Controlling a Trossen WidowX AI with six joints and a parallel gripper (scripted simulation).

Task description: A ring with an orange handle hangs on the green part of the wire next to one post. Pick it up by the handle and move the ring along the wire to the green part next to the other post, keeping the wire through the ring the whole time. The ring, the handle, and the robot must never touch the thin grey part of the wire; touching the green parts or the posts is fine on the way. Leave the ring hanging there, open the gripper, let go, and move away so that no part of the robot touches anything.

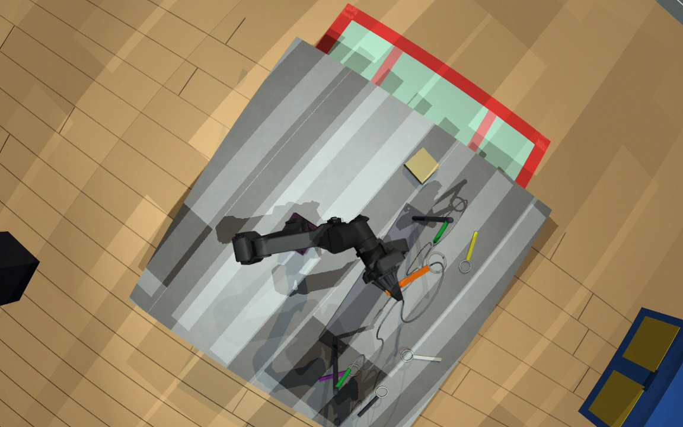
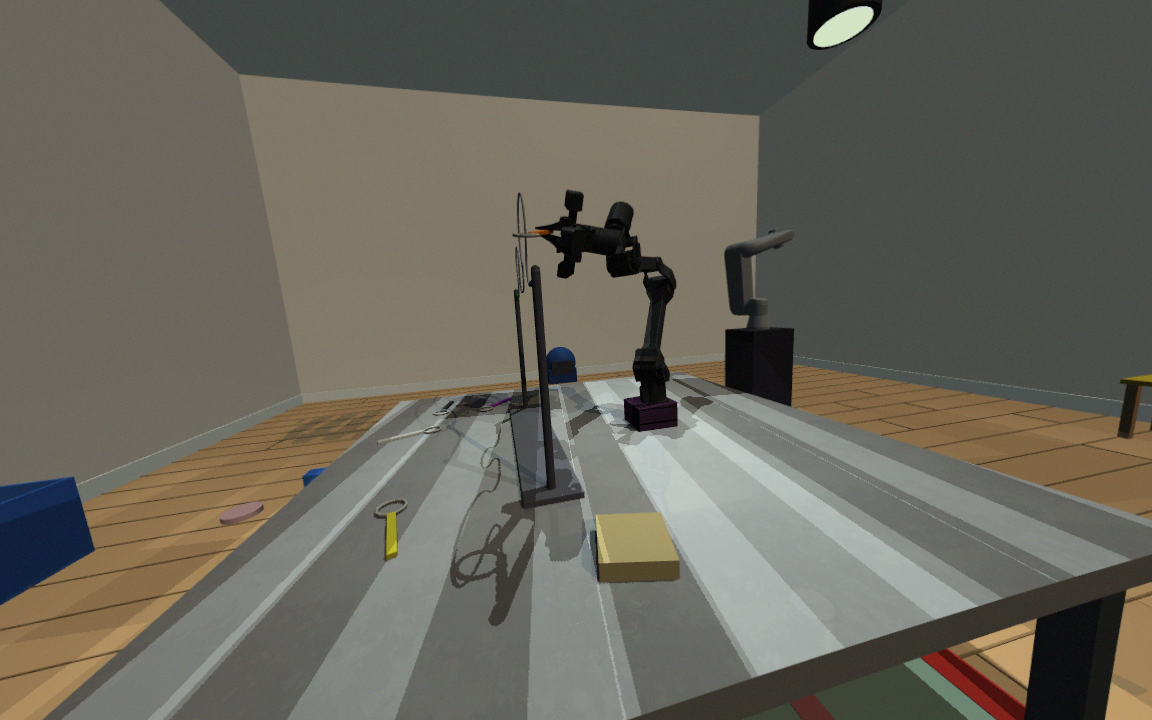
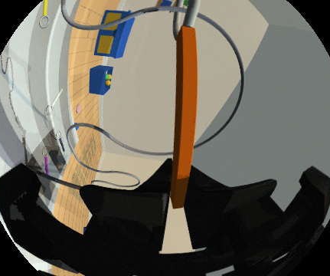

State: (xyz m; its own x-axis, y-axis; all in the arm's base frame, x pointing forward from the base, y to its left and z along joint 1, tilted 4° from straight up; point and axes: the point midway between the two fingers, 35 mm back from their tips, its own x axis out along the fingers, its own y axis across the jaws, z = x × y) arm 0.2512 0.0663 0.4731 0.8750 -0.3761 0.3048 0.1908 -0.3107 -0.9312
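Now: gripper tip 8 cm to the right of the ring with orange handle, 3 cm above it and 1 cm short of it. Round my gripper tip: yellow-handled ring: 53 cm below, 30 cm ahead, 25 cm to the left; purple-handled ring: 53 cm below, 43 cm to the right, 17 cm ahead; tan block: 52 cm below, 42 cm to the left, 7 cm behind.
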